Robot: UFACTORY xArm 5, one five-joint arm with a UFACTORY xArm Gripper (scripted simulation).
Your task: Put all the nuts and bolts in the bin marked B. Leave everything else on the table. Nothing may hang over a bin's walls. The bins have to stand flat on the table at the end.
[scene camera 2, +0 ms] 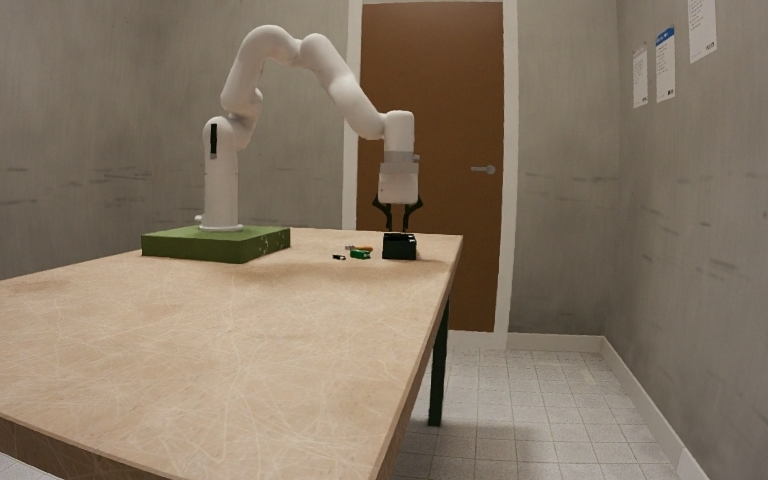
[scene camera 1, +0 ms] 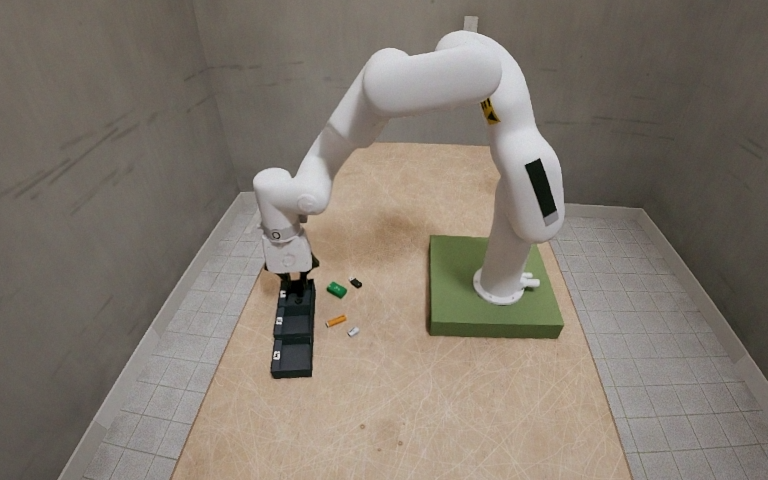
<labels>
My gripper shows in scene camera 2 and in scene camera 1. A bin shows in scene camera 2 and in scene camera 1. One and the same spot on my gripper: [scene camera 1: 286, 278] is [scene camera 2: 403, 216]. The same spot on the bin: [scene camera 2: 400, 246] is [scene camera 1: 296, 283].
</labels>
